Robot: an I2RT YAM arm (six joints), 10 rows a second.
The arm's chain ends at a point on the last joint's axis. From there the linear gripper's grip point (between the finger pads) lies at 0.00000 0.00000 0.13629 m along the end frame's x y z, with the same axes.
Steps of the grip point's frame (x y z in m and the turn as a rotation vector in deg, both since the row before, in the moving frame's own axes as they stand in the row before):
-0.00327, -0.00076, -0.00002, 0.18, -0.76, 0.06
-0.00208, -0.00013, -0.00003, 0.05, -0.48, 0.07
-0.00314, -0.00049, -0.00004, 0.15, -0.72, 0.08
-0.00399, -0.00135, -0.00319, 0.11, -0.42, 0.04
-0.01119, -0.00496, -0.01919, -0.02, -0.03, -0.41
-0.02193, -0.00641, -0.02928, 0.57, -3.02, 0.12
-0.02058, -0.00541, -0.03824, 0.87, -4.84, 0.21
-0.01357, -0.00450, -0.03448, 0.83, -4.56, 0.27
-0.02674, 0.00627, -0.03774, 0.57, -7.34, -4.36
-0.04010, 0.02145, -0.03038, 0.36, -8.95, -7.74
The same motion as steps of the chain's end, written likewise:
-0.00146, -0.00033, -0.00001, 0.18, -0.76, 0.06
-0.00094, -0.00001, -0.00003, 0.05, -0.48, 0.07
-0.00143, -0.00013, -0.00003, 0.15, -0.72, 0.08
-0.00299, -0.00109, -0.00319, 0.11, -0.42, 0.04
-0.01112, -0.00501, -0.01919, -0.02, -0.03, -0.41
-0.01475, -0.00505, -0.02908, 0.57, -3.02, 0.12
-0.00908, -0.00332, -0.03774, 0.87, -4.84, 0.21
-0.00274, -0.00250, -0.03403, 0.83, -4.56, 0.27
-0.00929, 0.00696, -0.03662, 0.57, -7.34, -4.36
-0.01890, 0.02087, -0.02872, 0.36, -8.95, -7.74

